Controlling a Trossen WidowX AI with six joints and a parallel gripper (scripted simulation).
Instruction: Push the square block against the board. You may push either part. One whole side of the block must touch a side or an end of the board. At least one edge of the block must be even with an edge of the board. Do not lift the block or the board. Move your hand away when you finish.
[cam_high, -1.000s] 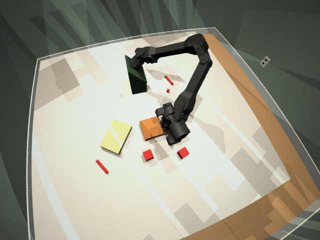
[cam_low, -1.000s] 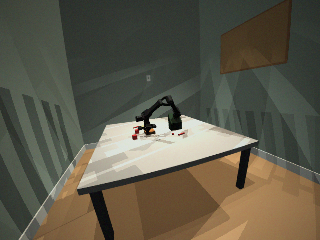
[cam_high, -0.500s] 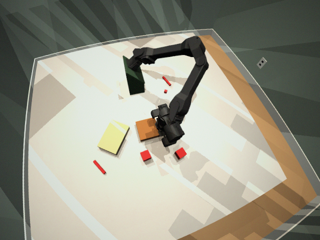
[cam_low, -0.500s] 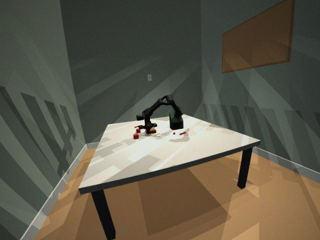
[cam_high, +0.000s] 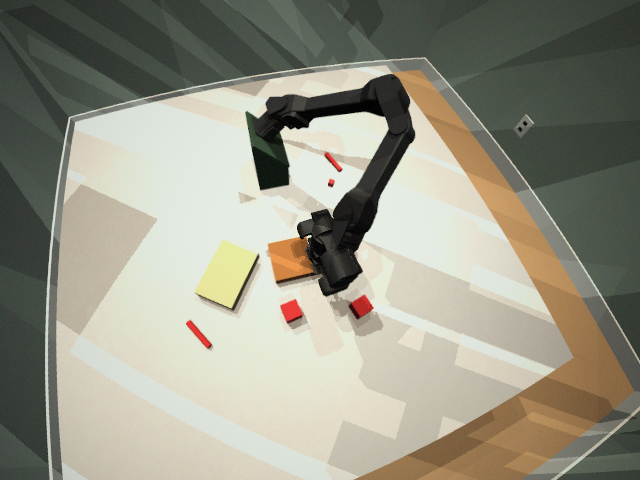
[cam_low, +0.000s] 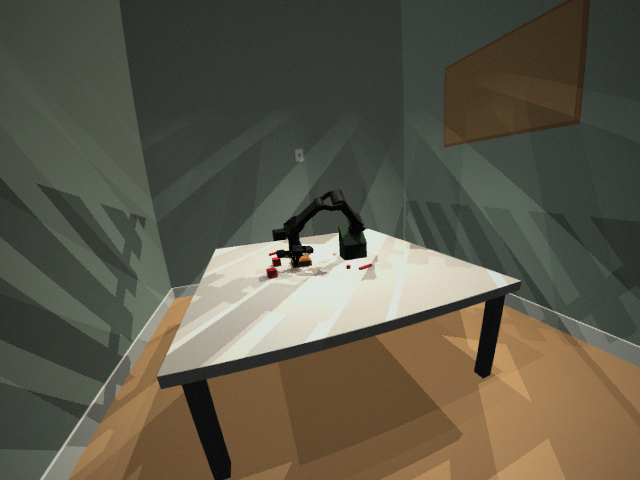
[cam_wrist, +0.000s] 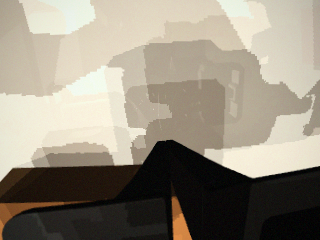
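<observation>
The orange square block is 70 mm to the right of my gripper tip, 40 mm behind it and 10 mm above it. The rest, counted from my gripper tip: small red bit 250 mm behind, 110 mm to the left; pale yellow board 230 mm to the right, 40 mm behind, 10 mm above.
</observation>
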